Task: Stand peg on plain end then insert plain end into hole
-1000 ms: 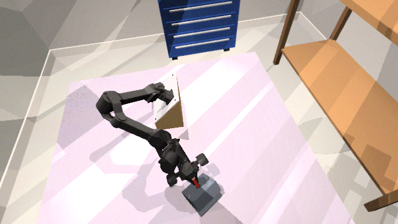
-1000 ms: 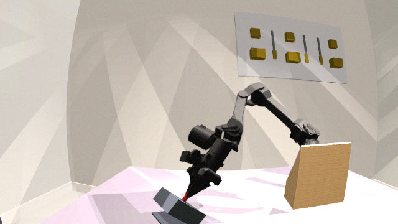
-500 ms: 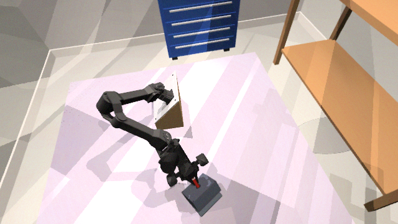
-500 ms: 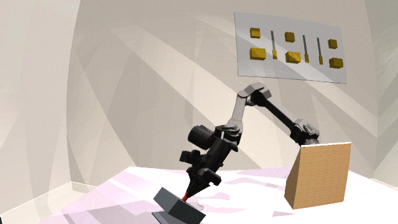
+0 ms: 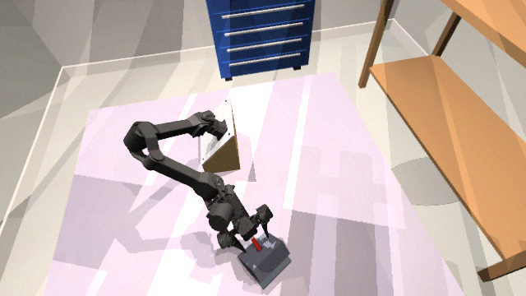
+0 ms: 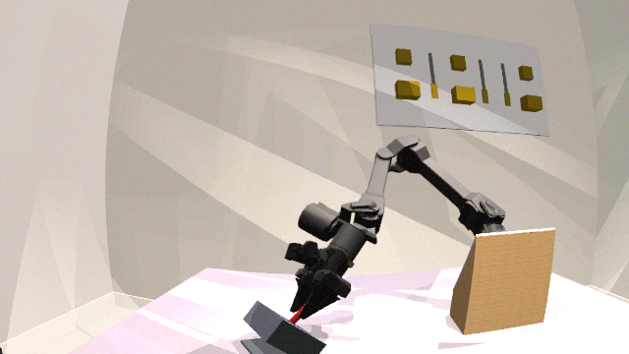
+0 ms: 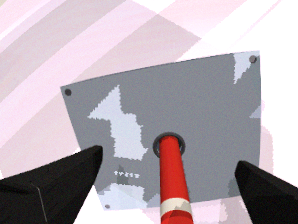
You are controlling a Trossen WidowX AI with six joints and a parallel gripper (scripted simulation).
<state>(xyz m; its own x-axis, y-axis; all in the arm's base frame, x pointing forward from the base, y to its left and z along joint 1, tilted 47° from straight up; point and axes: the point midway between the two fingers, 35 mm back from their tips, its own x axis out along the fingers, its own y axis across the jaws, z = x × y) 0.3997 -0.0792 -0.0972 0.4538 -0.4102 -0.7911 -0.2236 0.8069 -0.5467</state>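
The red peg is 10 mm behind my gripper tip, 10 mm to the right of it and 10 mm above it. Round my gripper tip: grey sloped panel: 30 mm ahead, 10 mm to the left, 40 mm below.
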